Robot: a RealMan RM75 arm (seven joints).
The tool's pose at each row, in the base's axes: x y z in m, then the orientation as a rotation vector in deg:
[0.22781, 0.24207, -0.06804, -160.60, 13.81, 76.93]
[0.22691, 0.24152, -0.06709, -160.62, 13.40, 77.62]
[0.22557, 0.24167, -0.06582, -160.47, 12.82, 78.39]
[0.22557, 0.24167, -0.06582, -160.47, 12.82, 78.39]
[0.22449, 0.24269, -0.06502, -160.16, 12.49, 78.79]
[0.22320, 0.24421, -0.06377, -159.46, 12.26, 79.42]
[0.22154, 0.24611, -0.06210, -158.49, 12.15, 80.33]
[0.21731, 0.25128, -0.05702, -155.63, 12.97, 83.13]
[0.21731, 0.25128, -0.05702, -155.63, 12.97, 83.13]
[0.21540, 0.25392, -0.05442, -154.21, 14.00, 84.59]
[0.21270, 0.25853, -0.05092, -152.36, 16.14, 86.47]
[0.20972, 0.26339, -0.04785, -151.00, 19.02, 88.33]
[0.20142, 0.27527, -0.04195, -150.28, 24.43, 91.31]
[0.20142, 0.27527, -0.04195, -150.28, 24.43, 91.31]
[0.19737, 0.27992, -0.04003, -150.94, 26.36, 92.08]
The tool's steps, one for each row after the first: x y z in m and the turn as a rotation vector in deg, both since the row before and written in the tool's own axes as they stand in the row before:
[-0.00122, 0.00072, 0.00005, -0.40, -0.37, -0.11]
[-0.00183, 0.00010, 0.00026, -0.34, -0.48, -0.25]
[0.00000, 0.00000, 0.00000, 0.00, 0.00, 0.00]
[-0.00141, -0.00082, 0.00043, 0.00, -0.33, -0.23]
[-0.00194, -0.00128, 0.00037, 0.23, -0.59, -0.26]
[-0.00253, -0.00159, 0.00047, 0.35, -0.83, -0.22]
[-0.00711, -0.00438, 0.00084, 1.19, -2.52, 0.10]
[0.00000, 0.00000, 0.00000, 0.00, 0.00, 0.00]
[-0.00348, -0.00226, 0.00043, 0.68, -1.28, 0.46]
[-0.00488, -0.00401, 0.00096, 1.05, -1.64, 1.11]
[-0.00472, -0.00410, 0.00167, 0.81, -1.41, 1.77]
[-0.01083, -0.00946, 0.00617, 0.25, -1.59, 3.88]
[0.00000, 0.00000, 0.00000, 0.00, 0.00, 0.00]
[-0.00442, -0.00324, 0.00343, -0.47, -0.01, 1.62]

